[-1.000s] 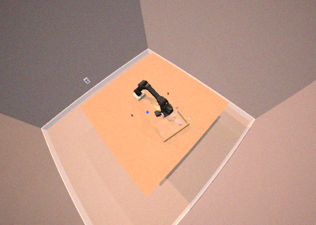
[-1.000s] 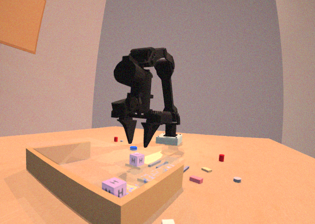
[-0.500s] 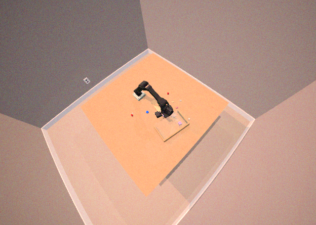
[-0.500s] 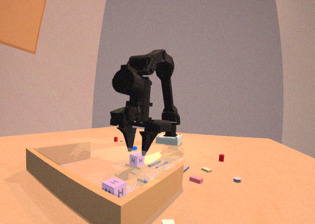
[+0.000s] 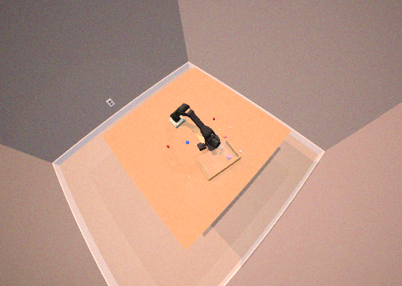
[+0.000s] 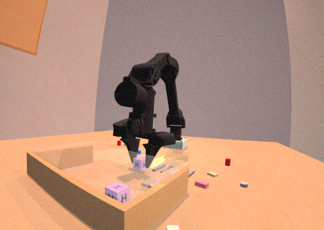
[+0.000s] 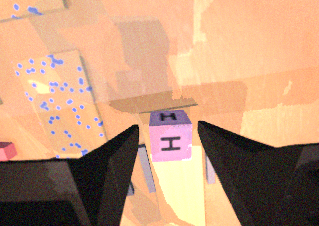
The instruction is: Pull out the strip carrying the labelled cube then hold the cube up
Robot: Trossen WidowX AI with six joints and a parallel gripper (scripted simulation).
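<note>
The pale yellow strip is 110 mm behind my gripper tip, 20 mm to the left of it and 10 mm below it. The rest, counted from my gripper tip: pink block (30 mm ahead, 170 mm to the left, 10 mm below); then blue disc (180 mm behind, 100 mm to the right, 10 mm below); then small tan block (100 mm behind, 60 mm to the right, 10 mm below).
</note>
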